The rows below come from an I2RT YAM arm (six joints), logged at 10 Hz.
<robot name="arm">
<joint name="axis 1" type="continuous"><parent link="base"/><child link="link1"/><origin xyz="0 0 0.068" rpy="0 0 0"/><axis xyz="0 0 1"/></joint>
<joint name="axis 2" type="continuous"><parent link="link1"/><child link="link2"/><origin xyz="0.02 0.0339 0.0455" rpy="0 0 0"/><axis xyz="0 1 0"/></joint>
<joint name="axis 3" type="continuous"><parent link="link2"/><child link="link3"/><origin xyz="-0.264 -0.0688 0" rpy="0 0 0"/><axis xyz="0 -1 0"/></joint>
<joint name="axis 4" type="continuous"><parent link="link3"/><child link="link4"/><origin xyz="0.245 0.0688 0.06" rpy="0 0 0"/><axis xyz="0 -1 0"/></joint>
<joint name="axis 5" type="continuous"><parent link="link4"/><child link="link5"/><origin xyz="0.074 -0.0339 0.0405" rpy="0 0 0"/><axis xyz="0 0 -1"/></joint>
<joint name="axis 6" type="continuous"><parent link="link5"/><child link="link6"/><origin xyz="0.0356 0 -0.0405" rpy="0 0 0"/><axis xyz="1 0 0"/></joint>
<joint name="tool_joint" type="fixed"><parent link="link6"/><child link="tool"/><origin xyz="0 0 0" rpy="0 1.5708 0"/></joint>
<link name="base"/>
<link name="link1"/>
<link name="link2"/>
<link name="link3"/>
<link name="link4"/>
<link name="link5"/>
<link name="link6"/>
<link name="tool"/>
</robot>
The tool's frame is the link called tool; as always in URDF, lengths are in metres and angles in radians. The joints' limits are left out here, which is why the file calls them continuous.
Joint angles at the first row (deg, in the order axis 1, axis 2, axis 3, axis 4, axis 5, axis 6):
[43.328 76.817 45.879 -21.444 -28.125 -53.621]
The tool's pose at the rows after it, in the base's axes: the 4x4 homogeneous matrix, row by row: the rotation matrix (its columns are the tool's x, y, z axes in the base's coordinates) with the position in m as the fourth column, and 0 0 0 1 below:
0.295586, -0.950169, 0.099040, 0.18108; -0.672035, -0.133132, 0.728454, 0.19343; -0.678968, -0.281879, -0.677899, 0.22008; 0, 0, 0, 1
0.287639, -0.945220, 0.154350, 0.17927; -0.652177, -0.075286, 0.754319, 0.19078; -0.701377, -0.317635, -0.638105, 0.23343; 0, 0, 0, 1
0.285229, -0.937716, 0.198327, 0.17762; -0.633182, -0.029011, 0.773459, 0.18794; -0.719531, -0.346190, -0.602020, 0.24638; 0, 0, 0, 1
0.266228, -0.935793, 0.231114, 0.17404; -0.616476, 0.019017, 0.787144, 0.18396; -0.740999, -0.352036, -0.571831, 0.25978; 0, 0, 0, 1
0.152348, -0.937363, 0.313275, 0.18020; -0.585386, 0.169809, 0.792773, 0.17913; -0.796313, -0.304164, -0.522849, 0.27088; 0, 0, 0, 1
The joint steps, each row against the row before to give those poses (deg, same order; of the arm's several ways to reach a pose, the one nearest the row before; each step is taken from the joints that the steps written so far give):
[0.002 -1.399 0.086 1.050 0.614 2.373]
[-0.001 -2.806 -0.087 1.756 1.229 2.724]
[-0.086 -2.380 0.352 0.885 0.969 1.939]
[-0.001 -2.551 0.614 -0.352 0.789 2.631]
[-1.487 -1.232 0.353 2.888 2.018 8.326]

